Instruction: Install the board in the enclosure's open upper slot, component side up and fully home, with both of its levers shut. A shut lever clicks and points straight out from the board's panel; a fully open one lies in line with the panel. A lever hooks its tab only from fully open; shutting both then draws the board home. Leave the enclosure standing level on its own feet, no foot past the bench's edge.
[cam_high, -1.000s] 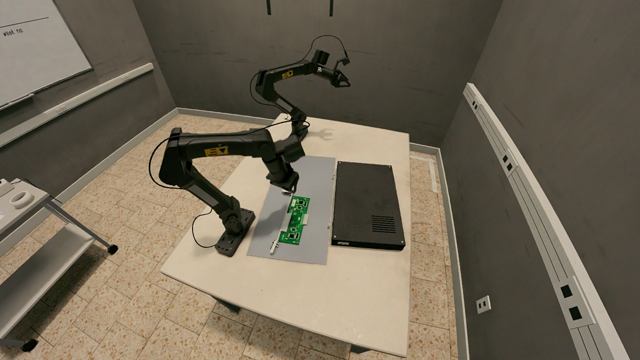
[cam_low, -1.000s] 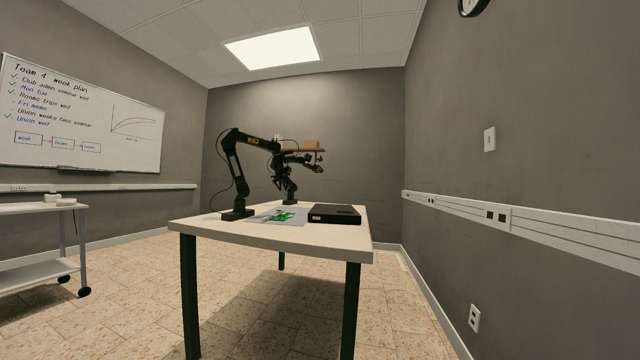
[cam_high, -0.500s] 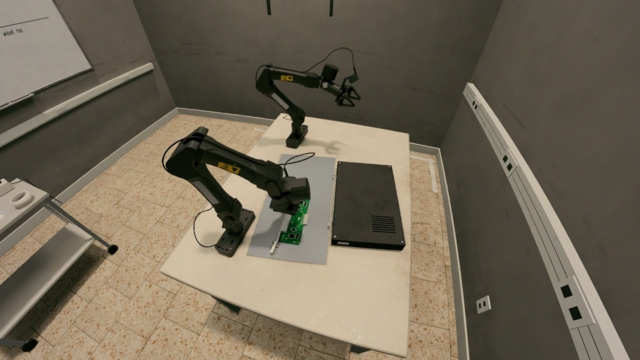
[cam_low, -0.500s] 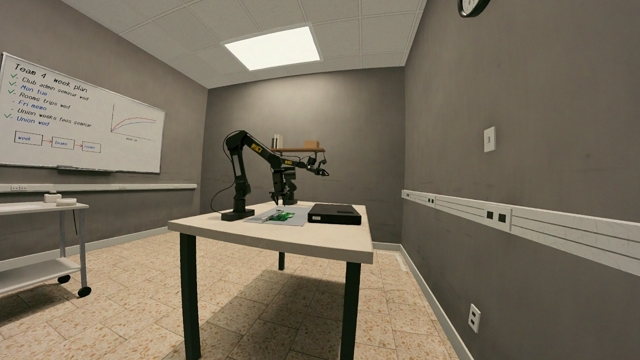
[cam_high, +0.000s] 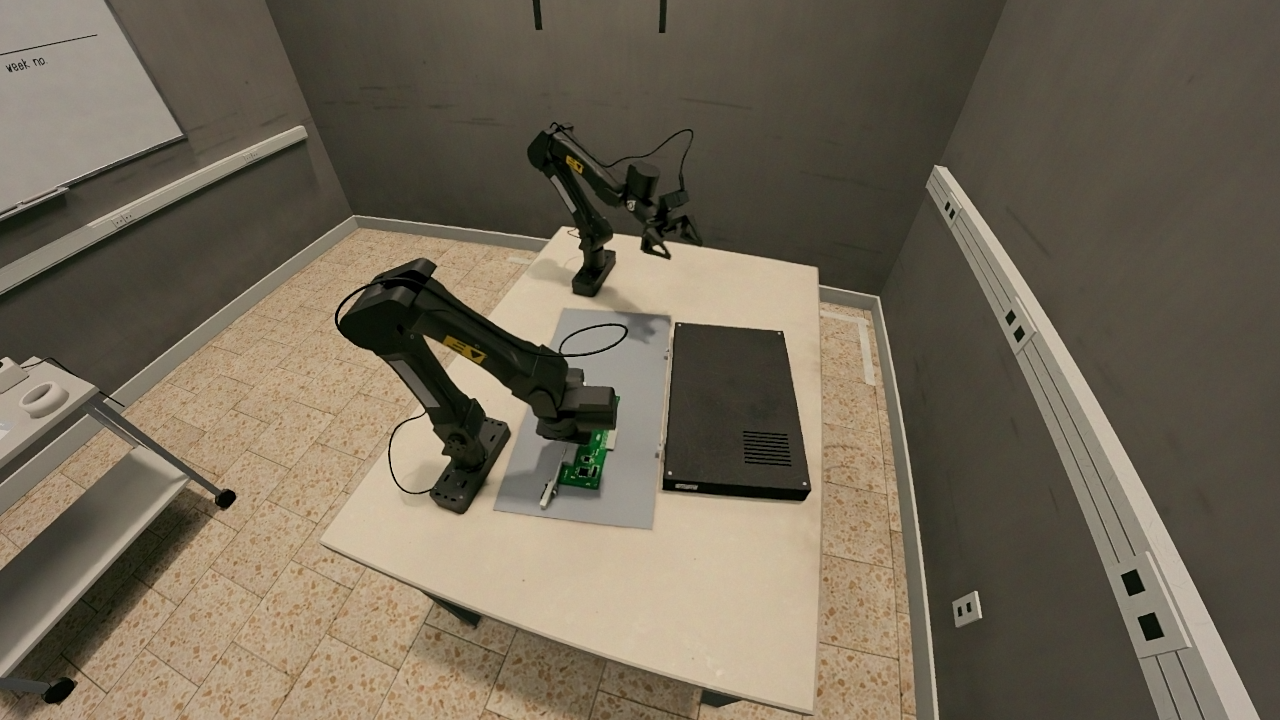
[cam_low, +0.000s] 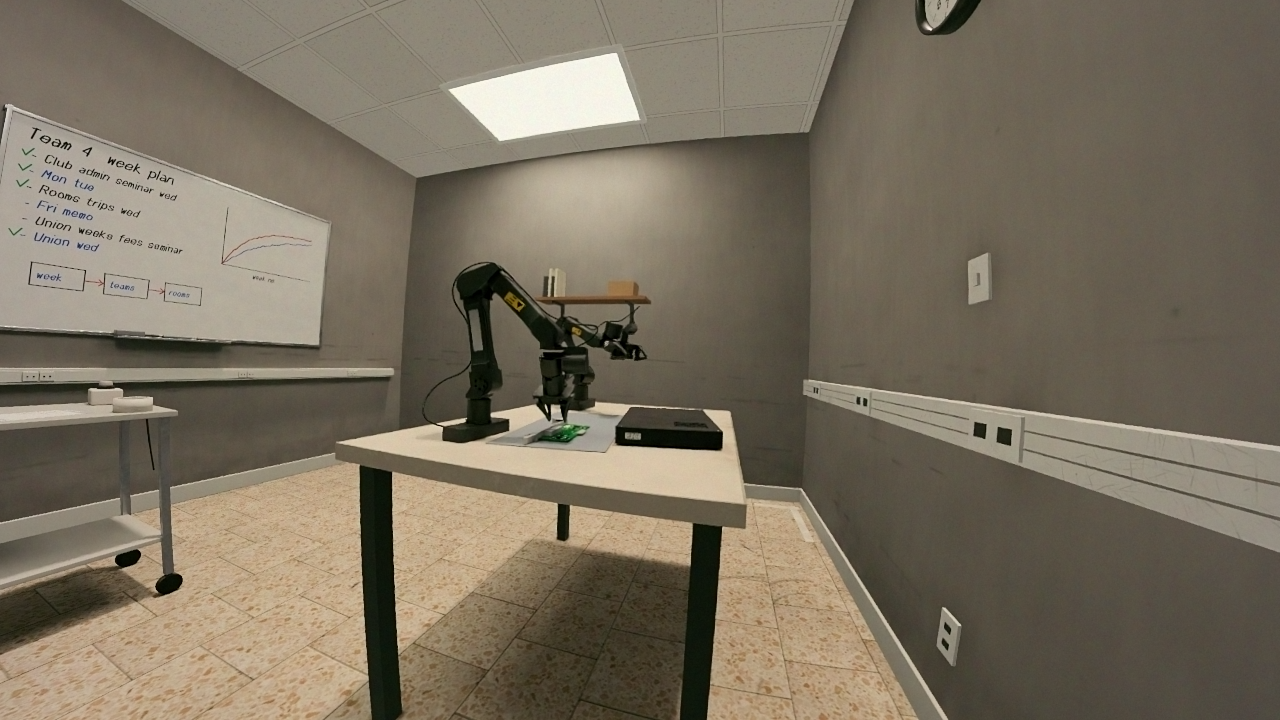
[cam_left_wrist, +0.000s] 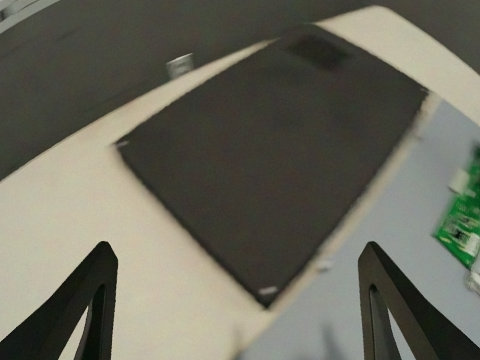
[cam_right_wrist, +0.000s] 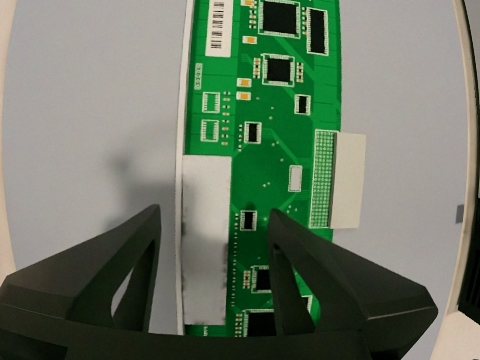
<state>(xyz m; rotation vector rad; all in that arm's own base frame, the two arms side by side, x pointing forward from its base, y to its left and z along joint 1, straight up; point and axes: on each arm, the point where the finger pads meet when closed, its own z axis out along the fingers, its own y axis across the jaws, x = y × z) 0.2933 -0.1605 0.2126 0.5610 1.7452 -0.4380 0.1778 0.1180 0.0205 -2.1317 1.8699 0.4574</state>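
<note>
The grey mat is 1 cm behind my right hand, 13 cm to the left of it and 5 cm below it. The rest, counted from my right hand: black enclosure 26 cm ahead, 18 cm to the left, 1 cm below.
</note>
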